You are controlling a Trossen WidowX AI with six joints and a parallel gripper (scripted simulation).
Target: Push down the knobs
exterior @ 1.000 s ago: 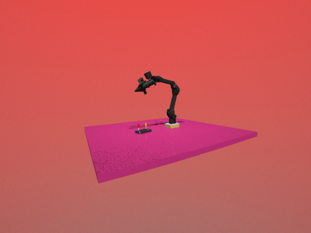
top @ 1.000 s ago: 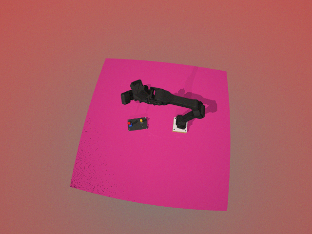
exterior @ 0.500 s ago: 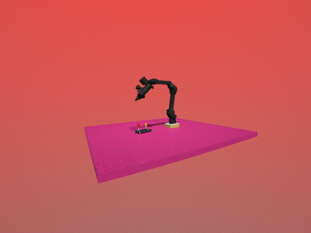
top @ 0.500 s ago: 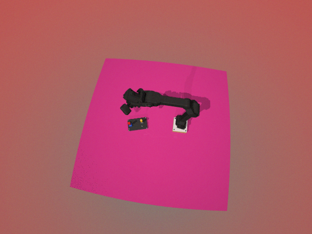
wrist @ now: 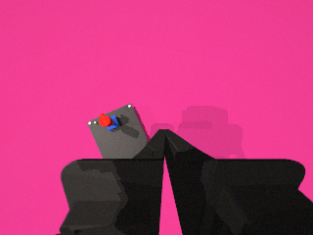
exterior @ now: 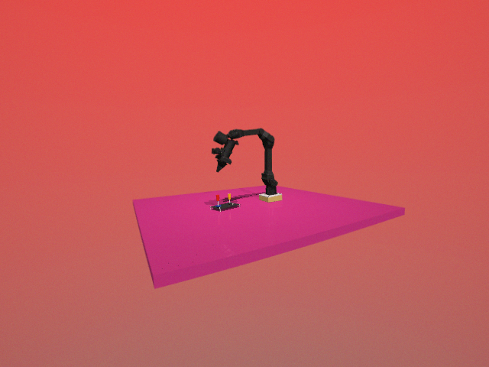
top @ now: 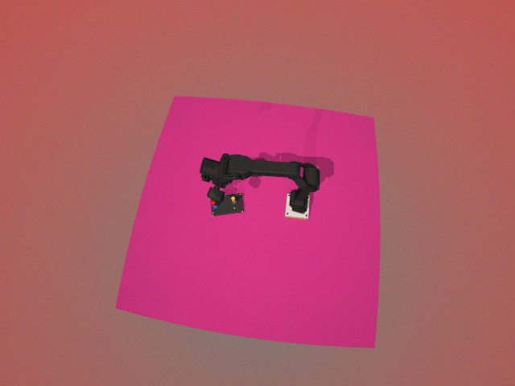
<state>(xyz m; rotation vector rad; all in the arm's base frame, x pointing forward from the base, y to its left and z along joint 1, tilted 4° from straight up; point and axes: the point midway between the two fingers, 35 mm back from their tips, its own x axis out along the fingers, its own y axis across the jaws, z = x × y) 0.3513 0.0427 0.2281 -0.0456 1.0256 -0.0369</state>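
Now: the orange knob 150 mm below my gripper tip, 60 mm behind it and 20 mm to the left of it. Round my gripper tip: red knob (140 mm below, 80 mm to the left, 20 mm ahead).
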